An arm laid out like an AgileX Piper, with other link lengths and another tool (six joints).
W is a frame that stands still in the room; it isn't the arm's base.
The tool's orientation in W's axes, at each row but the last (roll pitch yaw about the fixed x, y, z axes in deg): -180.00 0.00 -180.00; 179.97 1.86 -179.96; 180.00 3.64 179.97; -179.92 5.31 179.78; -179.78 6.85 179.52; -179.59 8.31 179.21; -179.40 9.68 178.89; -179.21 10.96 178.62; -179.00 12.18 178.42
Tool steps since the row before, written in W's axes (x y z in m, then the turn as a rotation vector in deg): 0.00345 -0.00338 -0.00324 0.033 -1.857 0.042; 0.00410 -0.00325 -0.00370 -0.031 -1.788 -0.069; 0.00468 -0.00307 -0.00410 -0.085 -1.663 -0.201; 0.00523 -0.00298 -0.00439 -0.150 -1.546 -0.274; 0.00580 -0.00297 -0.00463 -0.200 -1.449 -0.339; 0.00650 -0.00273 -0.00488 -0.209 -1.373 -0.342; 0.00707 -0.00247 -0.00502 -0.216 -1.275 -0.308; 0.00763 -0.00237 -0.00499 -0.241 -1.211 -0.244; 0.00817 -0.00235 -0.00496 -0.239 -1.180 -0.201
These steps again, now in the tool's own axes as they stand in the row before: -0.00345 -0.00338 0.00324 -0.033 -1.857 -0.042; -0.00398 -0.00325 0.00383 0.034 -1.788 0.067; -0.00441 -0.00307 0.00439 0.097 -1.663 0.195; -0.00481 -0.00295 0.00486 0.169 -1.546 0.262; -0.00523 -0.00290 0.00530 0.227 -1.449 0.320; -0.00576 -0.00260 0.00579 0.237 -1.373 0.321; -0.00617 -0.00227 0.00617 0.240 -1.276 0.285; -0.00660 -0.00210 0.00639 0.254 -1.214 0.216; -0.00700 -0.00201 0.00662 0.244 -1.183 0.174
